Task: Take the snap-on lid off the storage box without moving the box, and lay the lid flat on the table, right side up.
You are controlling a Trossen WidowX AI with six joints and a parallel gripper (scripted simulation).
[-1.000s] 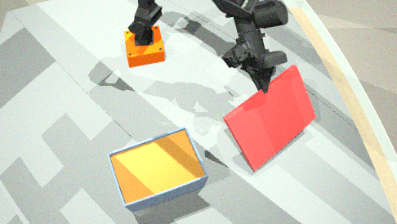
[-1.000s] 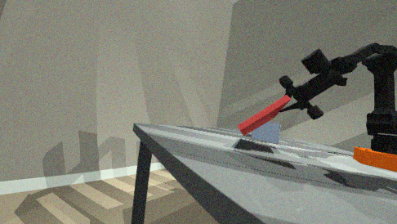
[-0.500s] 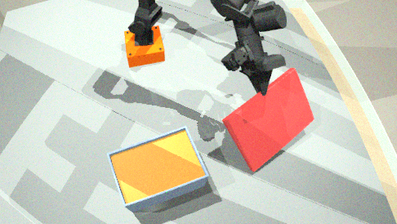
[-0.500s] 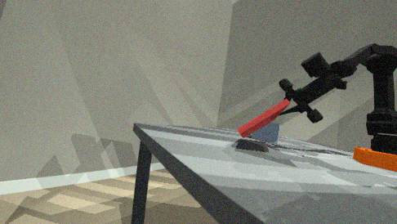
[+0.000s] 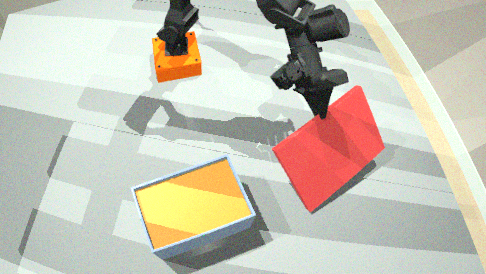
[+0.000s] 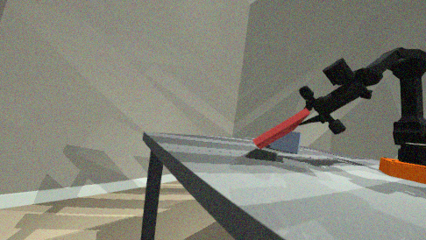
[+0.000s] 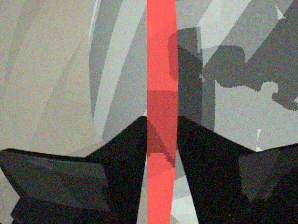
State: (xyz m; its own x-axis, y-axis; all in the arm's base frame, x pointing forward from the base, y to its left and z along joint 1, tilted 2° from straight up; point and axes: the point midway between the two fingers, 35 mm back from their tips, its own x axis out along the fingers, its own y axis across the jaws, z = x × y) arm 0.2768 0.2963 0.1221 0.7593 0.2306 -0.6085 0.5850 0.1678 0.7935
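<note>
My gripper tip is now 5 cm short of the red lid, 4 cm to the right of it and 5 cm above it. Round my gripper tip: storage box (14 cm ahead, 28 cm to the right, 8 cm below).
</note>
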